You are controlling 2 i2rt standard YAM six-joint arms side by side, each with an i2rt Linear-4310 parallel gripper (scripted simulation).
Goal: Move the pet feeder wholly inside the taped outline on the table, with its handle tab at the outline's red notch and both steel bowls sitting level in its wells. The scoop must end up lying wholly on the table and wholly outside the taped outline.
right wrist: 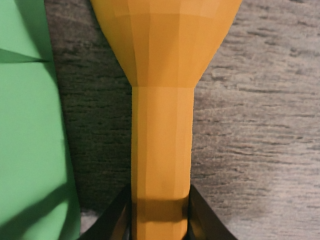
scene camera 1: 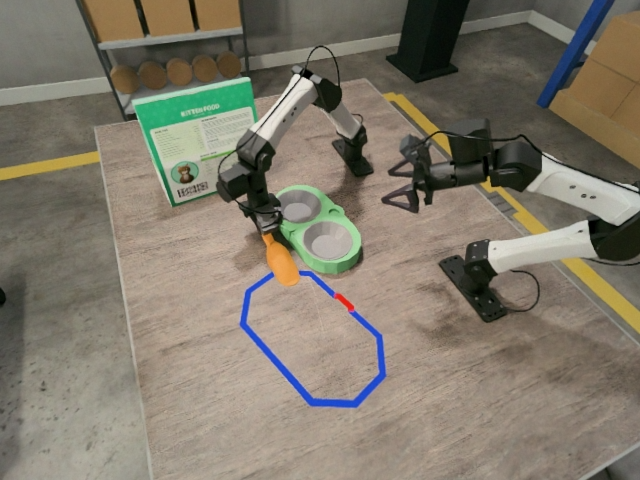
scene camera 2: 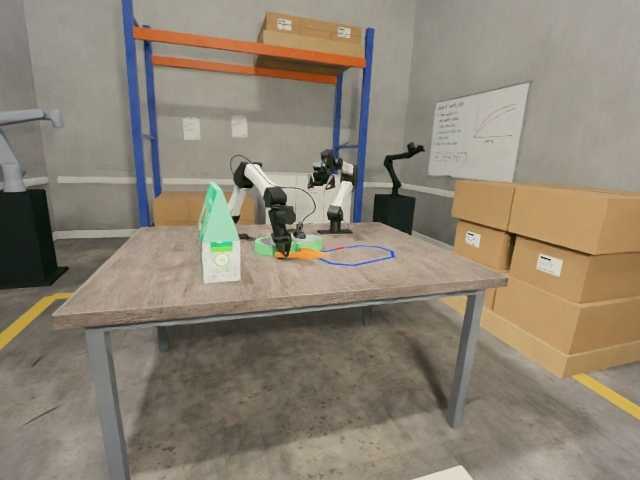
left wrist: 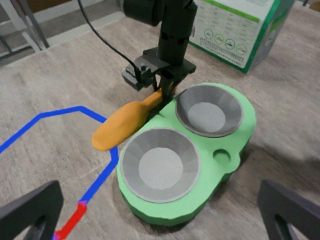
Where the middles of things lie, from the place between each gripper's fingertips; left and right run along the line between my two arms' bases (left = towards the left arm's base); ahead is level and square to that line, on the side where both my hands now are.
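Labels:
So you can picture it, the blue taped outline [scene camera 1: 374,383] is 240 mm ahead of my left hand [scene camera 1: 384,186], 110 mm to the left of it and 280 mm below it. Then there's the orange scoop [scene camera 1: 279,259], and that's 220 mm ahead of my left hand, 120 mm to the right of it and 260 mm below it.
The blue taped outline is 330 mm to the left of my right hand, 20 mm ahead of it and 20 mm below it. As for my right hand itself, it's 100 mm to the right of the orange scoop.

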